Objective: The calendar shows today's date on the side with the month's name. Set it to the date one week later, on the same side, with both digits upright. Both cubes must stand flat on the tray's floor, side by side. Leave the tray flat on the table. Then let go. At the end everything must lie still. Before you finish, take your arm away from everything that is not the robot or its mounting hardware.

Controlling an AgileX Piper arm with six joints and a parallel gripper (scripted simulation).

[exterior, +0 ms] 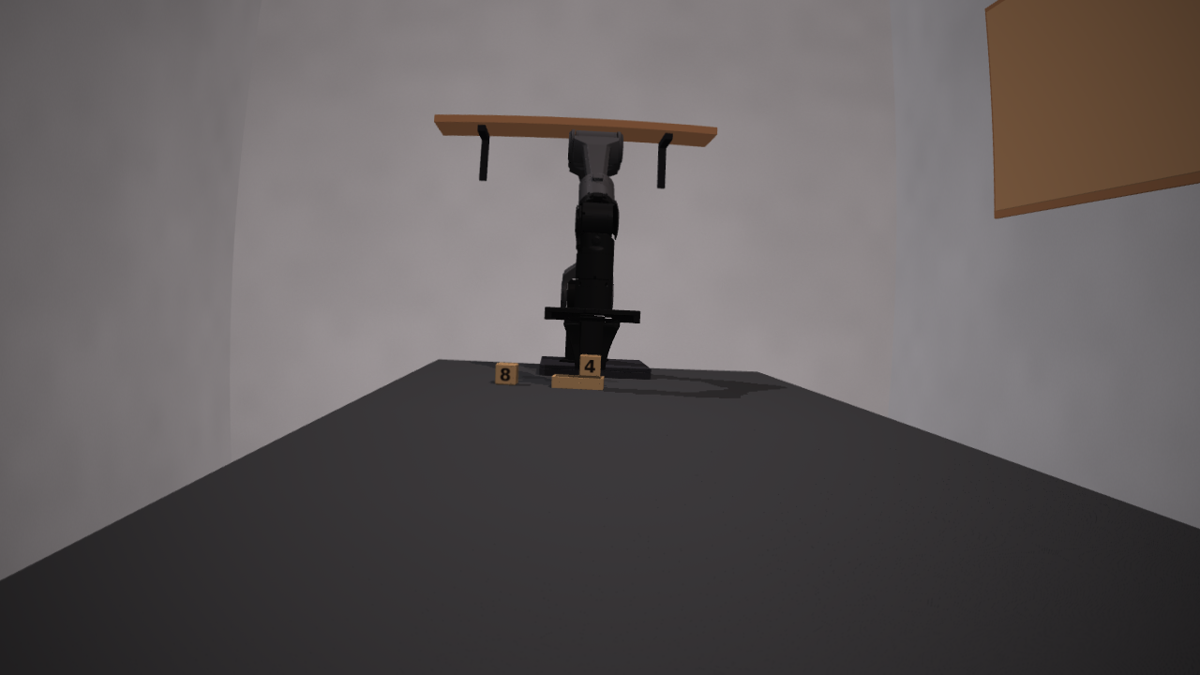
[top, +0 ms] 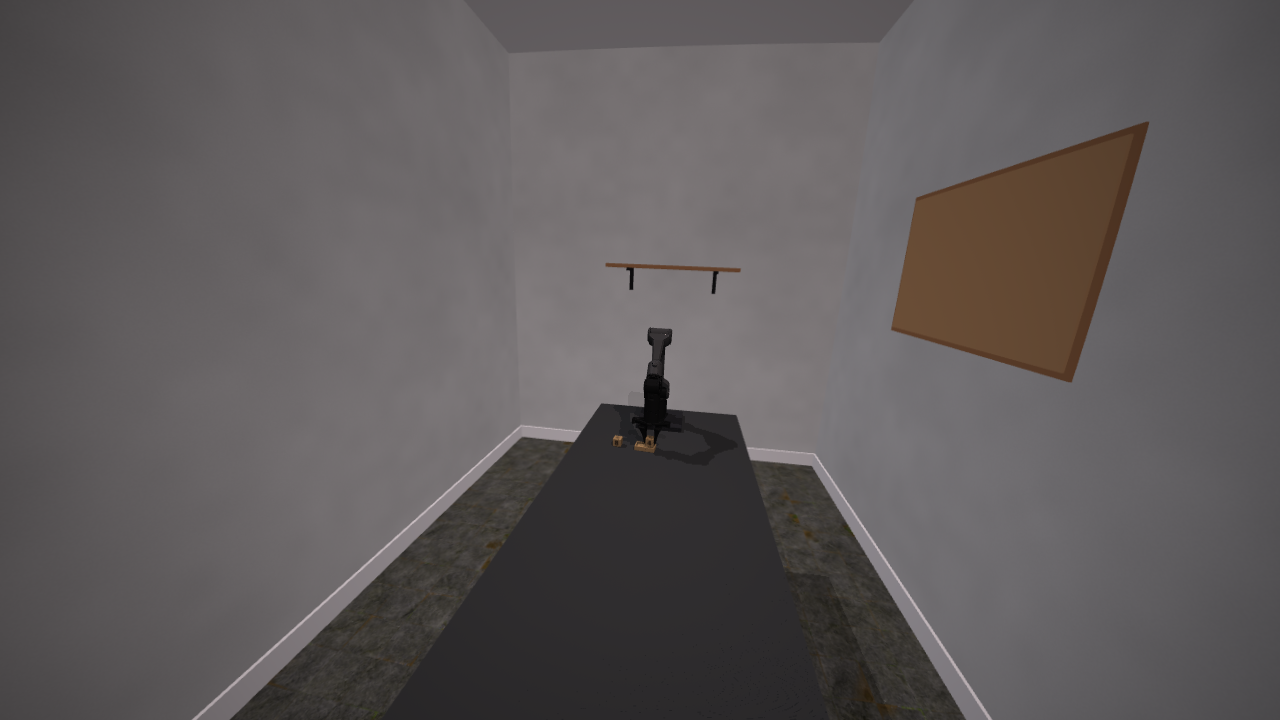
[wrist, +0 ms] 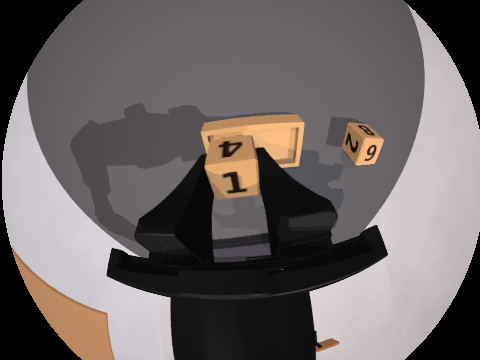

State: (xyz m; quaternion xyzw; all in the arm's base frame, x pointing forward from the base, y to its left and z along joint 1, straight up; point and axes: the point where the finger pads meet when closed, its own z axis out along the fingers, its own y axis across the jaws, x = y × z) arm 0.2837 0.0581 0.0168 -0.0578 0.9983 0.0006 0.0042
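Right now the wooden tray is 3 cm below my hand and 2 cm to the right of it. The rest, counted from my hand: wooden cube (right at my hand).
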